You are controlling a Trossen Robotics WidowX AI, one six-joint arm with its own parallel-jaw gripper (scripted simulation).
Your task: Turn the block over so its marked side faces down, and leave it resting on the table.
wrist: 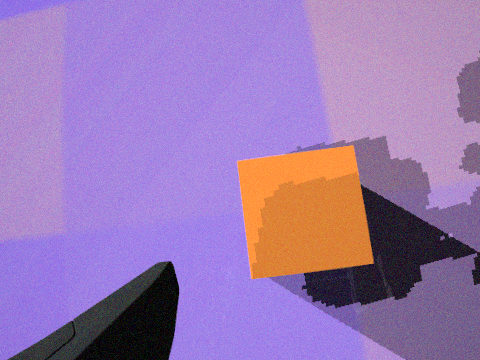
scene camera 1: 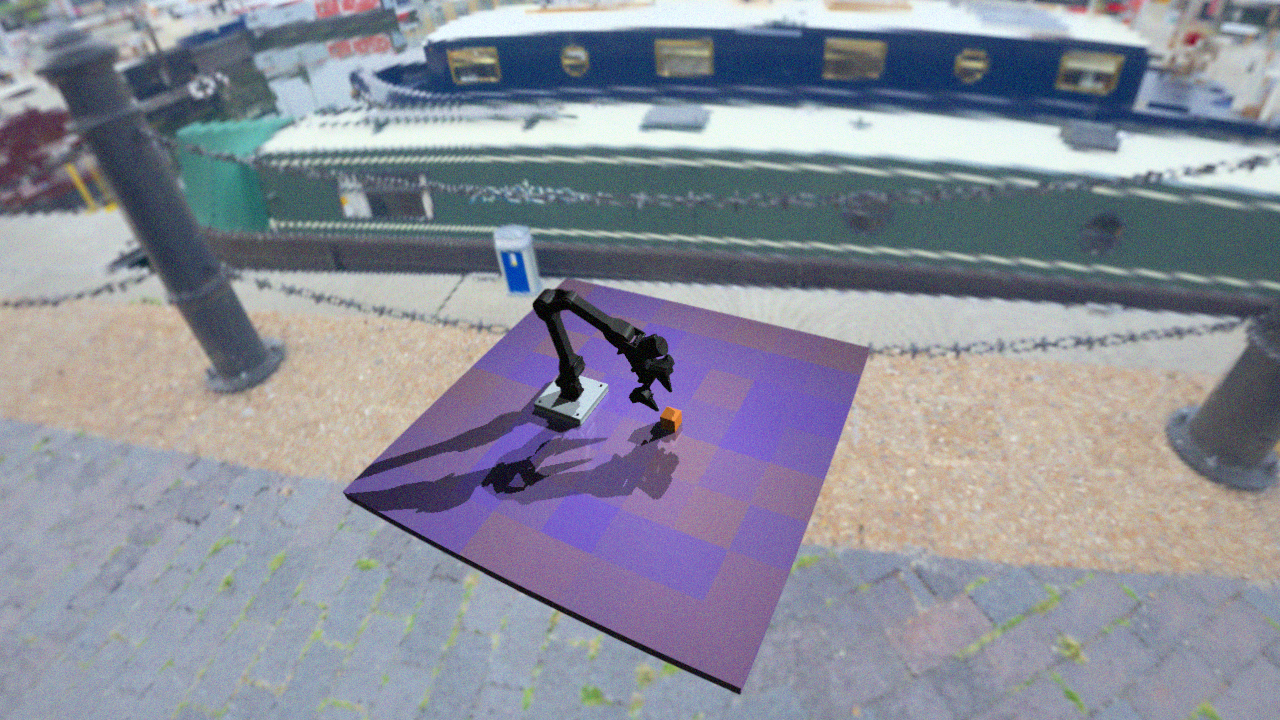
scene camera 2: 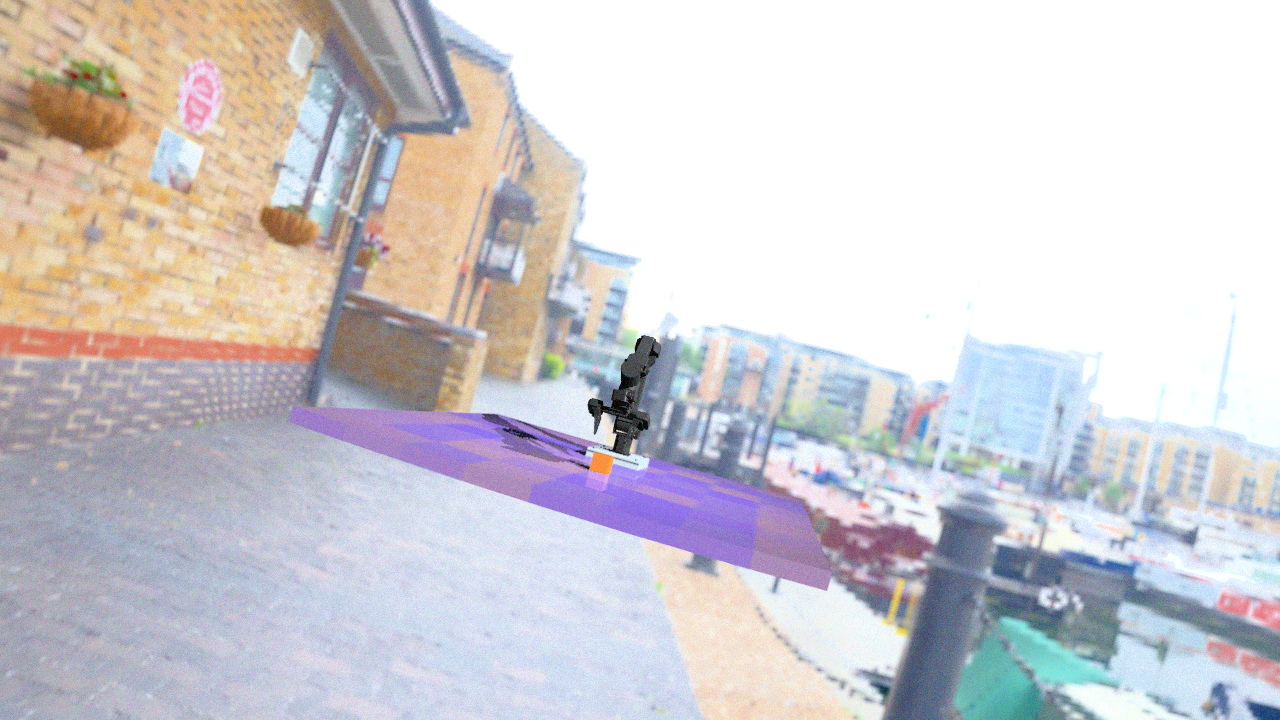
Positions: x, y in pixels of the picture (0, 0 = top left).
Scene:
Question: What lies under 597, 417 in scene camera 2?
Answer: My gripper.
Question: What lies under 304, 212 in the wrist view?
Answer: An orange block.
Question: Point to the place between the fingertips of my gripper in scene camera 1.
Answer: At 664, 401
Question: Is my gripper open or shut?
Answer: Open.

